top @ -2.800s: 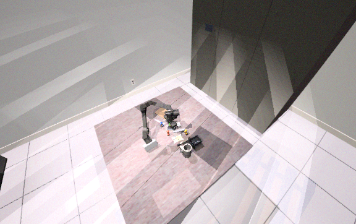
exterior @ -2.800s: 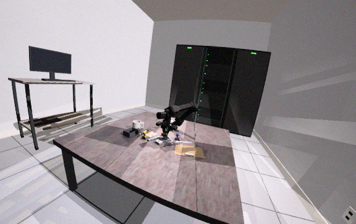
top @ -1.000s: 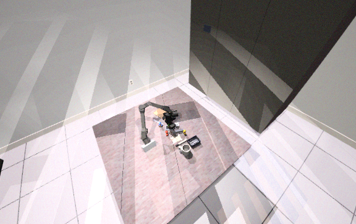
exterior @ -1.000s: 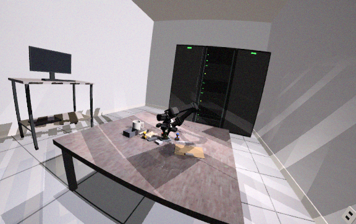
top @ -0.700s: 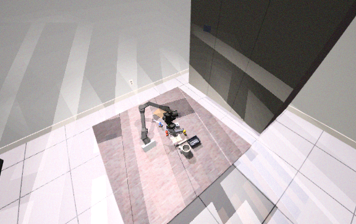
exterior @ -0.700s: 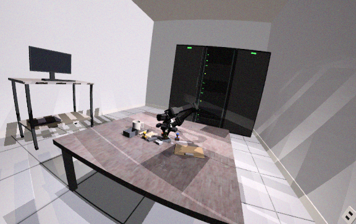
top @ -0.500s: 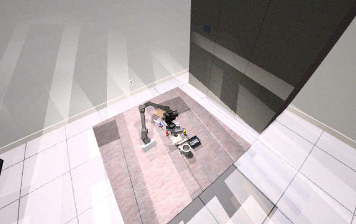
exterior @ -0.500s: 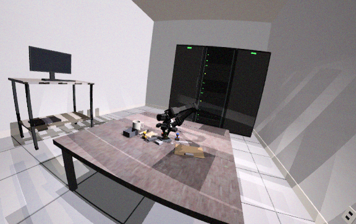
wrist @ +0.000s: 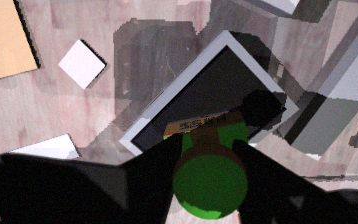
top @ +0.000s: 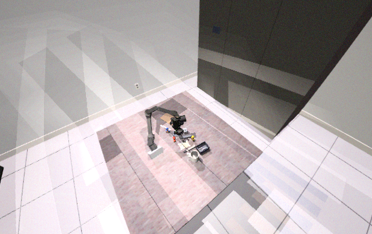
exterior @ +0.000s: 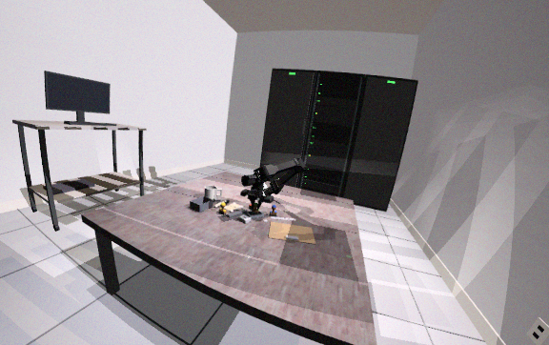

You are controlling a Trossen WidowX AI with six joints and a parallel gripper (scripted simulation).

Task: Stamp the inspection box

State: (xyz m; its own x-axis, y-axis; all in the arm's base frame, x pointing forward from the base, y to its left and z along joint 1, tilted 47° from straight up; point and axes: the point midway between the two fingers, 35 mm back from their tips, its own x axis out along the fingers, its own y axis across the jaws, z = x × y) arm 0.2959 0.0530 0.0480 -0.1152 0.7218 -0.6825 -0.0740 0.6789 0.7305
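The ink pad is 30 mm below my gripper tip. The rest, counted from my gripper tip: PASS stamp right at my gripper tip; red-knobbed stamp 70 mm behind, 60 mm to the right, 20 mm below; grey bar 50 mm ahead, 90 mm to the right, 30 mm below.
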